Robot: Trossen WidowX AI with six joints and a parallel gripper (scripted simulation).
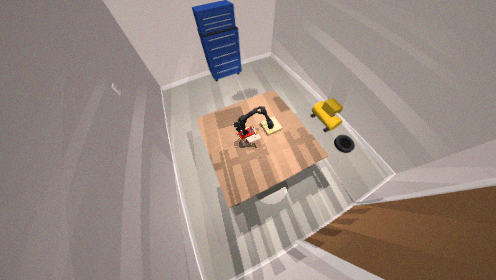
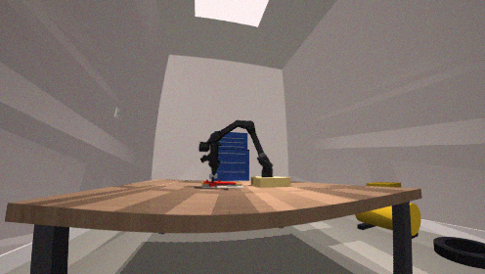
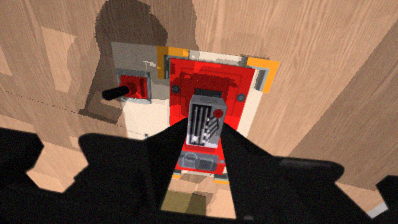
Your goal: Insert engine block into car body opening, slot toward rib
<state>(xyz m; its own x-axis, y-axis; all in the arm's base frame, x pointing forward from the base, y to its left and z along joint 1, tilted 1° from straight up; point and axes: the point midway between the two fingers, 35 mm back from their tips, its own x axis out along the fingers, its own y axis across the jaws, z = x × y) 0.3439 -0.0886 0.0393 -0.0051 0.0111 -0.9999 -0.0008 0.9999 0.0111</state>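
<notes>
Right now the grey engine block is 1 cm below my gripper tip. Round my gripper tip: grey base plate 6 cm below, 4 cm behind, 2 cm to the left.
</notes>
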